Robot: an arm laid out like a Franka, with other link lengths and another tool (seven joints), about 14 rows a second.
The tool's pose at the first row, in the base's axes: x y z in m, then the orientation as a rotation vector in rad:
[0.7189, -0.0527, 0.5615, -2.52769, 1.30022, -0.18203]
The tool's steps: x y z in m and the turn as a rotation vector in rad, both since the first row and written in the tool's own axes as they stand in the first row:
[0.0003, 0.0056, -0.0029, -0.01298, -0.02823, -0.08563]
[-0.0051, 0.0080, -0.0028, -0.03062, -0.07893, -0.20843]
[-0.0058, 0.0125, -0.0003, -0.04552, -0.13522, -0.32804]
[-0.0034, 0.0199, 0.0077, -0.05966, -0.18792, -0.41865]
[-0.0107, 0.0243, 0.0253, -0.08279, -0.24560, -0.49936]
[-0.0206, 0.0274, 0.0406, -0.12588, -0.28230, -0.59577]
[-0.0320, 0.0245, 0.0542, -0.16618, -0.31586, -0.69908]
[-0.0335, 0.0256, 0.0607, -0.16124, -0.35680, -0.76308]
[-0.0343, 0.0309, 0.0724, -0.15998, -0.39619, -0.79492]
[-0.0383, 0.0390, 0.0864, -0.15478, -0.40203, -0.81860]
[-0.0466, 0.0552, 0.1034, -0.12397, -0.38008, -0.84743]
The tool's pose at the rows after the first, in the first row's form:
[0.7140, -0.0566, 0.5625, -2.58918, 1.18738, -0.15594]
[0.7090, -0.0535, 0.5618, -2.66520, 1.01713, -0.10540]
[0.7058, -0.0549, 0.5580, -2.72454, 0.84394, -0.04840]
[0.7034, -0.0593, 0.5480, -2.76088, 0.70774, 0.00938]
[0.7000, -0.0523, 0.5301, -2.79180, 0.58355, 0.08102]
[0.6955, -0.0429, 0.5148, -2.84725, 0.44634, 0.13699]
[0.6944, -0.0294, 0.5030, -2.89631, 0.29604, 0.18641]
[0.6943, -0.0275, 0.4965, -2.88828, 0.19174, 0.22108]
[0.6925, -0.0274, 0.4838, -2.87431, 0.13424, 0.26201]
[0.6873, -0.0258, 0.4681, -2.87173, 0.09854, 0.26092]
[0.6741, -0.0246, 0.4470, -2.86294, 0.06206, 0.20776]

